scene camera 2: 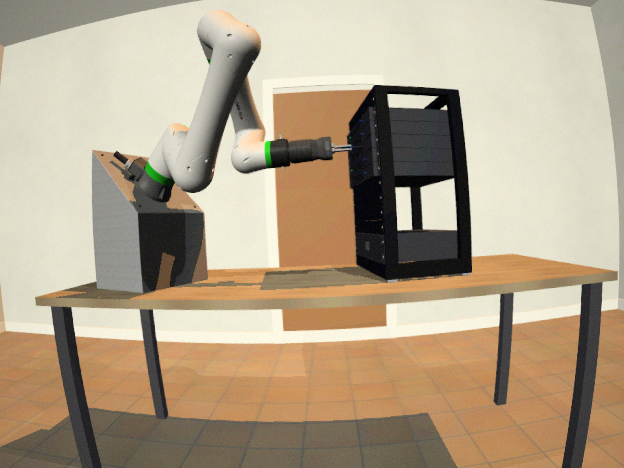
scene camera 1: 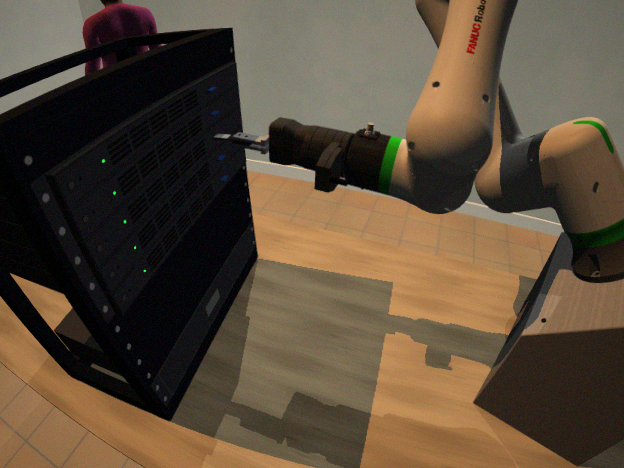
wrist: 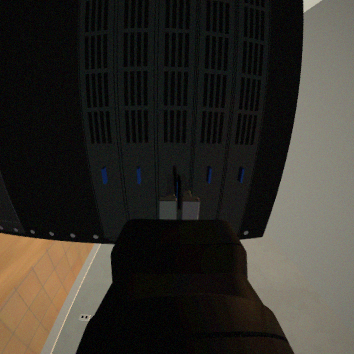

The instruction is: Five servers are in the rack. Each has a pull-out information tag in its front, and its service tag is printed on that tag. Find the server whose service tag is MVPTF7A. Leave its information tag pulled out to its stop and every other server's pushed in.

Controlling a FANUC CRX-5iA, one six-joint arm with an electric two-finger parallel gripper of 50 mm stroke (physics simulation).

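Seen in the pictures: gripper, fingertip midpoint: (scene camera 2: 351, 147) (scene camera 1: 235, 138) (wrist: 175, 184); arm's base, origin of the base link: (scene camera 2: 151, 188) (scene camera 1: 613, 257).
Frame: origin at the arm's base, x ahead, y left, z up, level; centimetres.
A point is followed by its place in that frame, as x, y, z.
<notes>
Five flat dark servers are stacked in the black rack (scene camera 1: 201, 241) @(74.7, -6.7, -7.9) (scene camera 2: 464, 181) @(98.7, -34.0, -3.6). My gripper (scene camera 1: 220, 136) @(67.7, -14.4, 9.7) (scene camera 2: 351, 147) @(67.7, -14.4, 9.7) (wrist: 175, 184) @(67.7, -14.4, 9.7) is shut on the information tag (wrist: 177, 187) of the middle server (wrist: 175, 125) @(72.7, -9.6, 9.8), just in front of its face. A thin dark strip with a little blue shows at the fingertips in the wrist view; the tag looks drawn out some way, and no print on it is readable. The blue tag ends of the top server (scene camera 1: 212, 89) @(71.1, -15.2, 18.7) (wrist: 241, 175) @(71.0, -15.4, 18.6), second (scene camera 1: 215, 113) @(71.1, -15.2, 14.3) (wrist: 209, 175) @(70.9, -15.4, 14.2), fourth (scene camera 1: 221, 158) @(71.2, -15.1, 5.4) (wrist: 139, 175) @(71.1, -15.4, 5.5) and bottom one (scene camera 1: 224, 178) @(71.2, -15.2, 1.0) (wrist: 104, 175) @(71.1, -15.4, 1.0) sit close to their fronts.
The rack stands on the wooden table (scene camera 1: 322, 322) @(51.6, -9.8, -33.4) (scene camera 2: 322, 300) @(48.2, -43.0, -34.3), opposite the arm's pedestal (scene camera 1: 544, 387) @(11.5, 14.8, -17.3) (scene camera 2: 116, 226) @(-10.7, -11.8, -12.5). Green lights glow on the server fronts at the end away from the tags. A person in pink (scene camera 1: 119, 25) is behind the rack.
</notes>
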